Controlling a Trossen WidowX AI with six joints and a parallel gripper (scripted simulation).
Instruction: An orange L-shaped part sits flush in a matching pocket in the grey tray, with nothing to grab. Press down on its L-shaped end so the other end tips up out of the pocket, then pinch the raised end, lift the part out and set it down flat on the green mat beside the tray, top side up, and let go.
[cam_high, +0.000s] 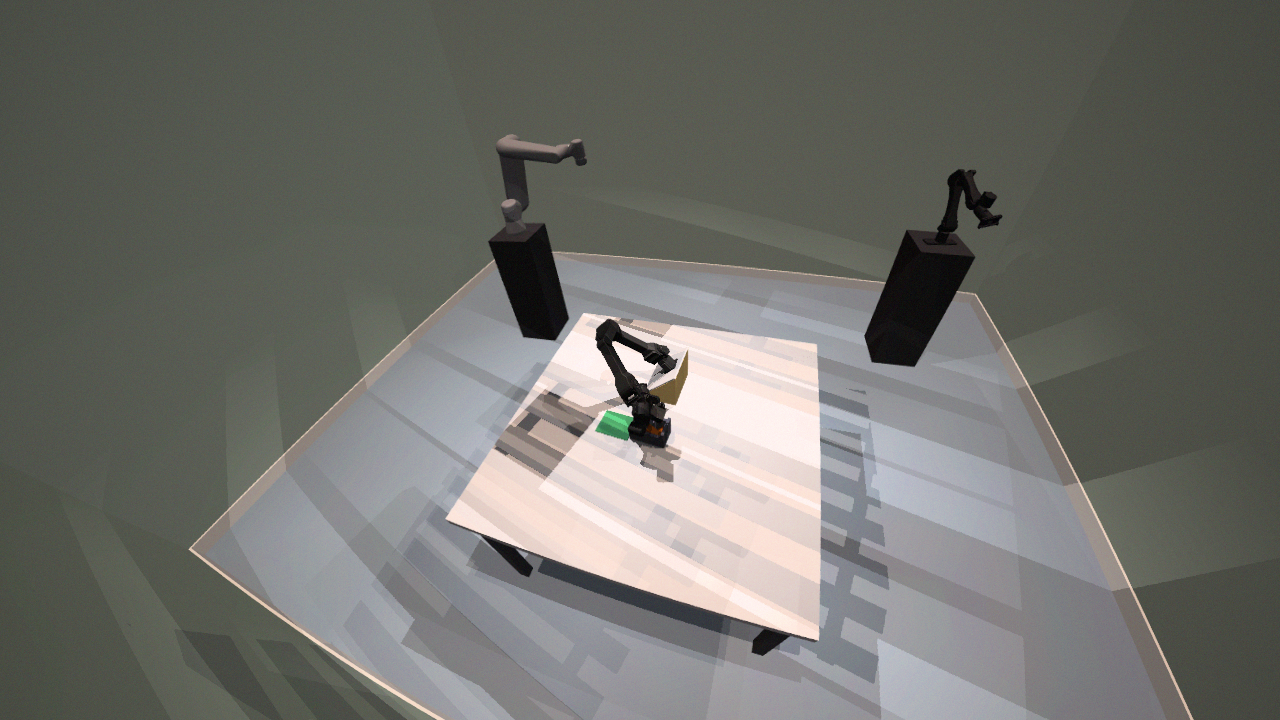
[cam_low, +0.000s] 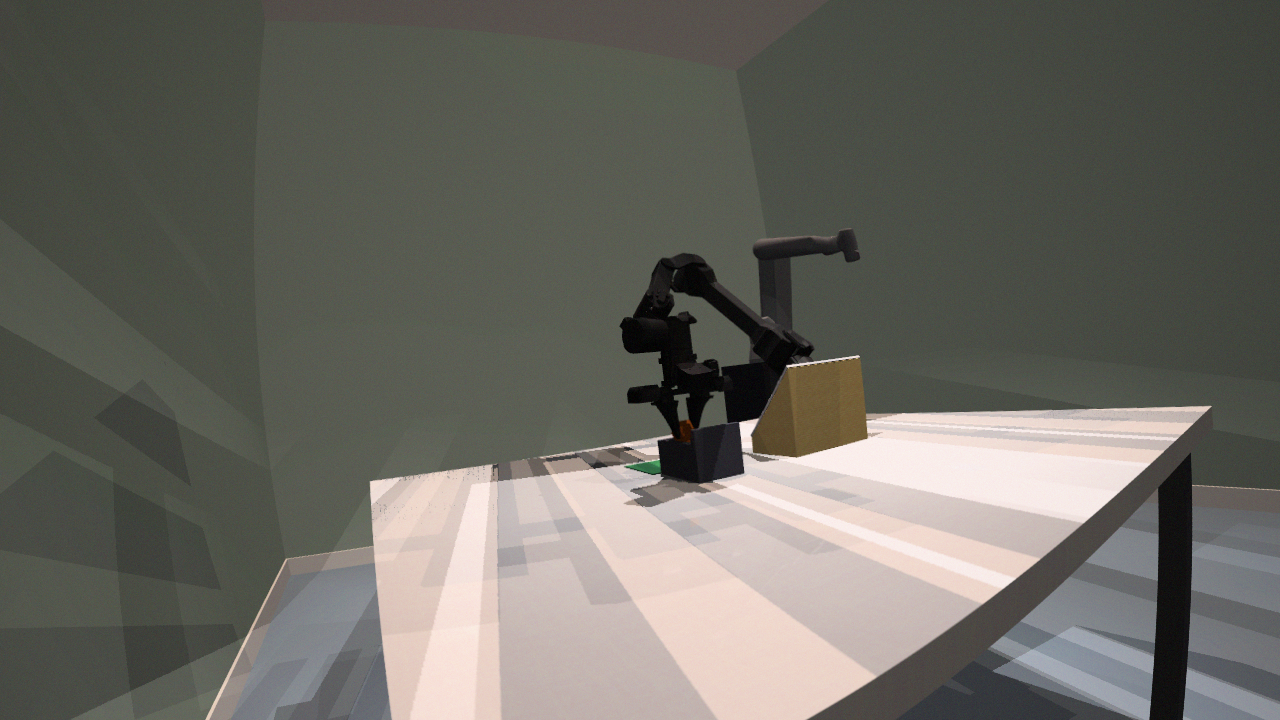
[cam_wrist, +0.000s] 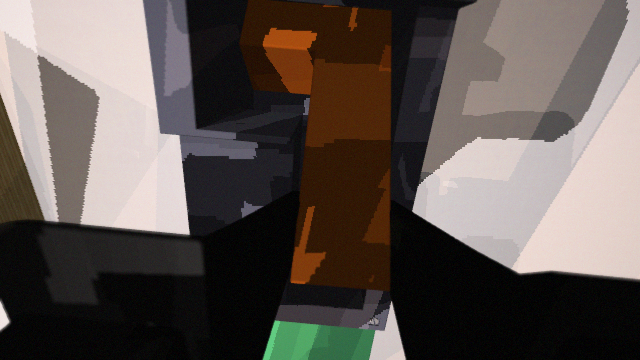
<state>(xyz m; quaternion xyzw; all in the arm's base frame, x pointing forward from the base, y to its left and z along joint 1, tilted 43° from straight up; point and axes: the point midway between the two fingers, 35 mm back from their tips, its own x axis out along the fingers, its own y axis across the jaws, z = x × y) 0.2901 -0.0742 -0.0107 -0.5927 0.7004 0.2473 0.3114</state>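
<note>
My gripper tip is 14 cm to the left of the green mat, 8 cm above it and 4 cm past it. From my gripper tip the other things lie so: orange L-shaped part 3 cm to the left, 3 cm below, 1 cm behind.
</note>
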